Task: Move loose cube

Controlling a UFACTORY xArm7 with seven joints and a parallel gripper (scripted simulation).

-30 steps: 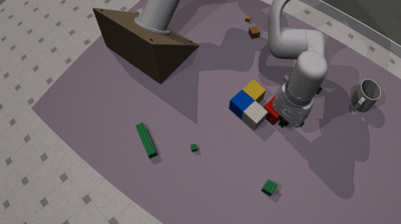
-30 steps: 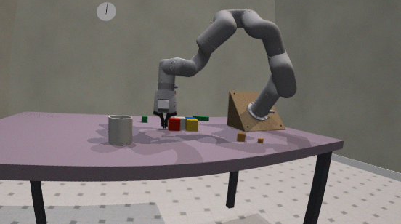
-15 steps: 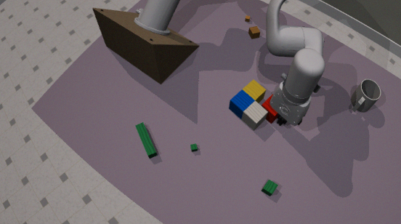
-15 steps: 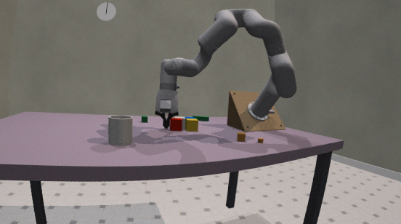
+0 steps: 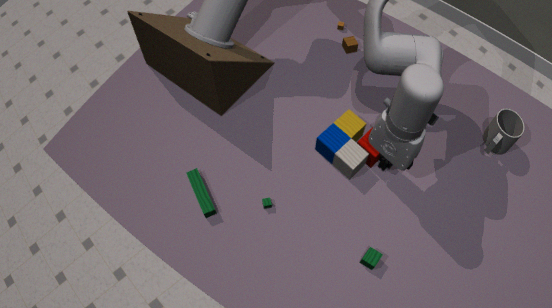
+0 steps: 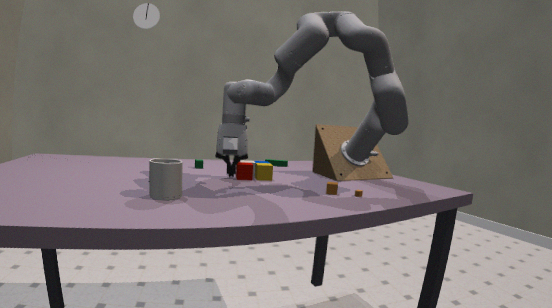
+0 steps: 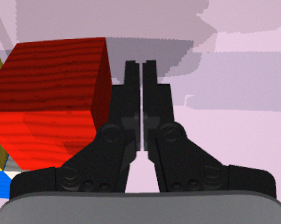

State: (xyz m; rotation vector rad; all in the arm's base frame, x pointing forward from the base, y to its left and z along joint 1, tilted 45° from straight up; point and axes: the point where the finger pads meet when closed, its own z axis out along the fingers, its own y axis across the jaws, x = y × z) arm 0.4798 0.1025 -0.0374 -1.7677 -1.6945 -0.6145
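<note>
Right now the white cube is 6 cm behind my hand and 5 cm to the right of it. From my hand the other things lie so: green bar (31 cm to the right, 24 cm behind, 1 cm below); red cube (4 cm behind).
</note>
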